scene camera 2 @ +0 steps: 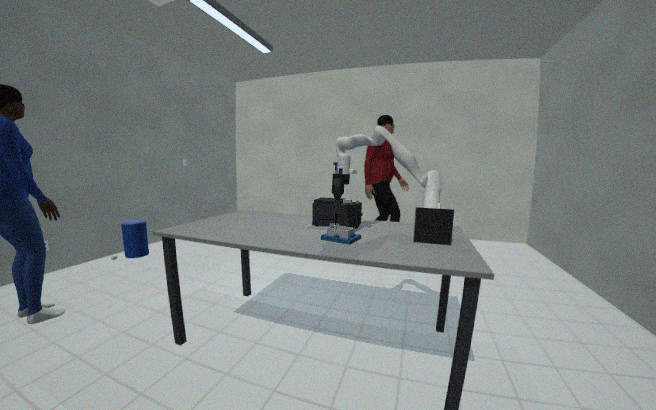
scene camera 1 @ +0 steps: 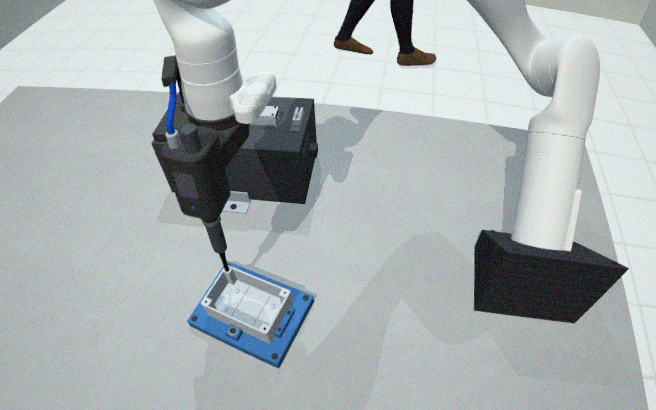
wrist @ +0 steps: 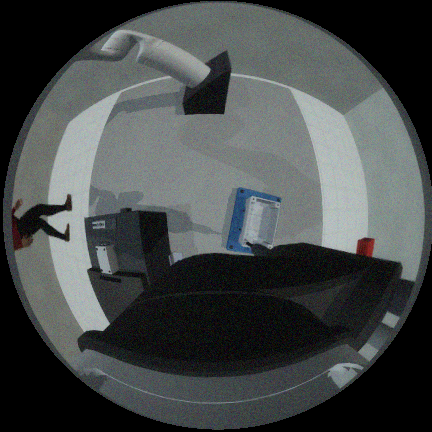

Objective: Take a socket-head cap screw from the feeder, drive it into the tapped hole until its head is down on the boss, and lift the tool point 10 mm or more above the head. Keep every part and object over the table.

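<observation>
My screwdriver's tool point (scene camera 1: 227,270) (scene camera 2: 336,228) (wrist: 249,244) is at the top of the back-left corner boss of the light grey, open housing (scene camera 1: 245,325) (scene camera 2: 347,232) (wrist: 247,220), as seen in scene camera 1. The thin black bit stands over that corner, tilted in that view. No screw or screw head can be made out there; the contact spot is too small to tell. The housing sits on a blue fixture plate (scene camera 1: 300,311) (scene camera 2: 341,240) (wrist: 236,222). The black feeder (scene camera 1: 277,175) (scene camera 2: 324,212) (wrist: 154,245) stands behind, with a small pale bracket (scene camera 1: 241,205) at its front.
The arm's black base mount (scene camera 1: 522,285) (scene camera 2: 433,226) (wrist: 207,97) stands at the right on the grey table (scene camera 1: 390,210) (scene camera 2: 280,240). A person in red (scene camera 2: 380,165) is behind the table. A person in blue (scene camera 2: 20,185) and a blue drum (scene camera 2: 135,239) are at the left.
</observation>
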